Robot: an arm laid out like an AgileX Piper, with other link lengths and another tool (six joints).
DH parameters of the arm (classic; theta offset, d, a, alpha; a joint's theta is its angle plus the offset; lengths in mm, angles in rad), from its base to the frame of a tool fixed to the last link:
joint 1: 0 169.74 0 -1.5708
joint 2: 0.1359 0 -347.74 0
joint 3: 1.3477 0 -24.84 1.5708
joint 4: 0 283.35 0 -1.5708
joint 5: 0 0 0 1.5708
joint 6: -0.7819 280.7 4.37 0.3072
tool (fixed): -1.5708 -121.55 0 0
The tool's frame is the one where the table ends.
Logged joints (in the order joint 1, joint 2, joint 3, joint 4, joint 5, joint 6), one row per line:
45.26, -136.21, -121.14, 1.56, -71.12, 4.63
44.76, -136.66, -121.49, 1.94, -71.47, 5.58
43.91, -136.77, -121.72, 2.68, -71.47, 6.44
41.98, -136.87, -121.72, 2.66, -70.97, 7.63
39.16, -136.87, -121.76, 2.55, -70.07, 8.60
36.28, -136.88, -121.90, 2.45, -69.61, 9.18
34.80, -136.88, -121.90, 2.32, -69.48, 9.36
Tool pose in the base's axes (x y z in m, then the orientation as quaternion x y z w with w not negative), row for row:
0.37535, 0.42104, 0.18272, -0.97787, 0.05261, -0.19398, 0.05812
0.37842, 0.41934, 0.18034, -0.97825, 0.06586, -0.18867, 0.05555
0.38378, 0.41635, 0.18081, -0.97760, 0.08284, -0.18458, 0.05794
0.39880, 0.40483, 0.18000, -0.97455, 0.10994, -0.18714, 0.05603
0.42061, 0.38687, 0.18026, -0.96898, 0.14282, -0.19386, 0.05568
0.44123, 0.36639, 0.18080, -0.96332, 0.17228, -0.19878, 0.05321
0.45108, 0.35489, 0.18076, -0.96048, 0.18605, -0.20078, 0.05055
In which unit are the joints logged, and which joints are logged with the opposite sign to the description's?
The joints are logged in degrees. Opposite sign: joint 2, joint 5.
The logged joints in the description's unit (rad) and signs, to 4 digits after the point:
0.7899, 2.3773, -2.1143, 0.0272, 1.2413, 0.0808
0.7812, 2.3852, -2.1204, 0.0339, 1.2474, 0.0974
0.7664, 2.3871, -2.1244, 0.0468, 1.2474, 0.1124
0.7327, 2.3888, -2.1244, 0.0464, 1.2387, 0.1332
0.6835, 2.3888, -2.1251, 0.0445, 1.2230, 0.1501
0.6332, 2.3890, -2.1276, 0.0428, 1.2149, 0.1602
0.6074, 2.3890, -2.1276, 0.0405, 1.2127, 0.1634

